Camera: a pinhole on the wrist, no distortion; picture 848 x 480 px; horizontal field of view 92.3 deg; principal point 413.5 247.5 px. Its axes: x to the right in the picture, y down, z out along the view. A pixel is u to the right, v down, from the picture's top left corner.
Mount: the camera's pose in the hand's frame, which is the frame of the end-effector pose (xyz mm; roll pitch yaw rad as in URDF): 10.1 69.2 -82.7 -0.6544 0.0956 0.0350
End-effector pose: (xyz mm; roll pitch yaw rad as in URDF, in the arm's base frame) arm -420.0 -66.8 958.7 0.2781 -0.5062 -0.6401
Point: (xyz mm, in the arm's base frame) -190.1 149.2 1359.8
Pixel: 606.0 287.8
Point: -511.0 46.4 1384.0
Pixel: 439.3 31.2
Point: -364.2 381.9 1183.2
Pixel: 315.0 390.5
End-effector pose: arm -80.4 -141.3 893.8 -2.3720 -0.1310 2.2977
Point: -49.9 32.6 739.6
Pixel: 580.7 349.6
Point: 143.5 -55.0 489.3
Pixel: 248.5 436.4
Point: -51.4 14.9 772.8
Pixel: 598.3 327.9
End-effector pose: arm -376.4 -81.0 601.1 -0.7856 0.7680 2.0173
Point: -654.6 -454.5 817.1
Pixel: 76.8 219.4
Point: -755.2 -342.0 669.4
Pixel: 292.8 216.7
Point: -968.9 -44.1 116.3
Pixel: 795.5 294.4
